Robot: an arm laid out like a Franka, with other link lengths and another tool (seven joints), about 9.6 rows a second.
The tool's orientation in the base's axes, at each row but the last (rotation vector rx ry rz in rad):
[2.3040 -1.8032 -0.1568]
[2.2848 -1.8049 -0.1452]
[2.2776 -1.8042 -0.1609]
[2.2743 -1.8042 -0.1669]
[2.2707 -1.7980 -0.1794]
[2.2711 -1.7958 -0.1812]
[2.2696 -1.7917 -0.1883]
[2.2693 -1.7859 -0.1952]
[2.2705 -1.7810 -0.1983]
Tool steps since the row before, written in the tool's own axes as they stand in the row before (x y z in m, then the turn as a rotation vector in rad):
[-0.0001 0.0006 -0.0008 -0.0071 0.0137 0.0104]
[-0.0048 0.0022 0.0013 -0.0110 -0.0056 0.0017]
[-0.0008 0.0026 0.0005 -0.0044 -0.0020 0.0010]
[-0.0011 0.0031 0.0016 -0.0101 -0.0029 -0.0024]
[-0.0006 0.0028 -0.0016 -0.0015 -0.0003 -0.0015]
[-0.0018 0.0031 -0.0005 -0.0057 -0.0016 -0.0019]
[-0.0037 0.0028 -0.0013 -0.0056 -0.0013 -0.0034]
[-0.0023 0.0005 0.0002 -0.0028 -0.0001 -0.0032]
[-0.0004 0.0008 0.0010 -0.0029 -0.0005 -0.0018]
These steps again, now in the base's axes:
[-0.0004 0.0000 0.0009 -0.0169 0.0027 -0.0073]
[-0.0035 0.0040 -0.0010 0.0023 0.0117 -0.0037]
[-0.0028 0.0002 0.0001 0.0006 0.0046 -0.0017]
[-0.0036 0.0002 -0.0008 0.0009 0.0107 0.0010]
[-0.0024 0.0002 0.0022 0.0003 0.0017 0.0013]
[-0.0032 0.0011 0.0012 0.0006 0.0061 0.0011]
[-0.0032 0.0031 0.0018 0.0007 0.0061 0.0026]
[-0.0011 0.0021 -0.0002 0.0002 0.0031 0.0029]
[-0.0011 0.0001 -0.0008 0.0002 0.0031 0.0015]

